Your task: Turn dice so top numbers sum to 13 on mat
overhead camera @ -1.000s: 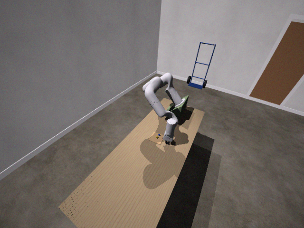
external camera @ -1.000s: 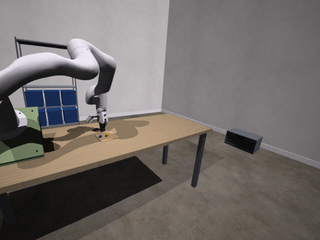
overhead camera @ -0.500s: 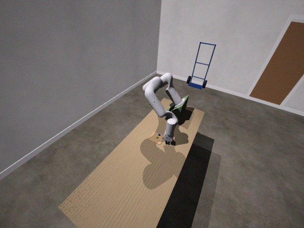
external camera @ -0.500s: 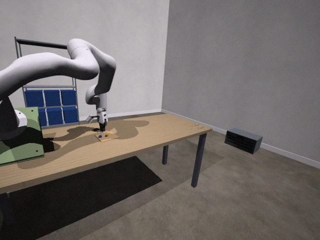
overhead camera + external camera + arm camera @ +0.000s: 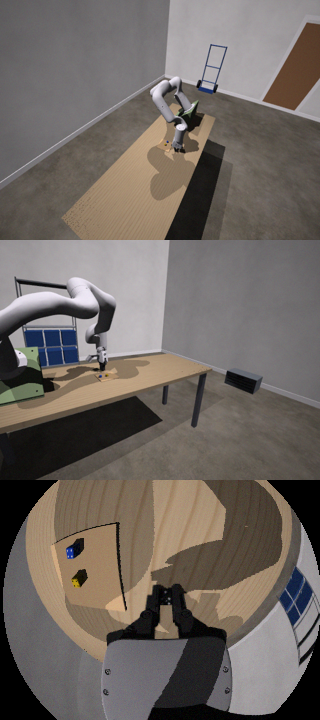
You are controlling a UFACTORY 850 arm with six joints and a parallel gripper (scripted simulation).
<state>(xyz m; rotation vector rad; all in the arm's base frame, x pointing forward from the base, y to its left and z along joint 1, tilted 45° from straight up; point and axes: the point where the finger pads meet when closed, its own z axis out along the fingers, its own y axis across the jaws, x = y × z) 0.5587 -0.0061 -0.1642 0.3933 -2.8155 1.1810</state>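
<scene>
My gripper is now 13 cm to the left of the yellow die and 2 cm above it. Also, from my hand: black die 1 cm below; blue die 5 cm behind, 13 cm to the right, 2 cm below; tan mat 13 cm to the right, 3 cm below.
</scene>
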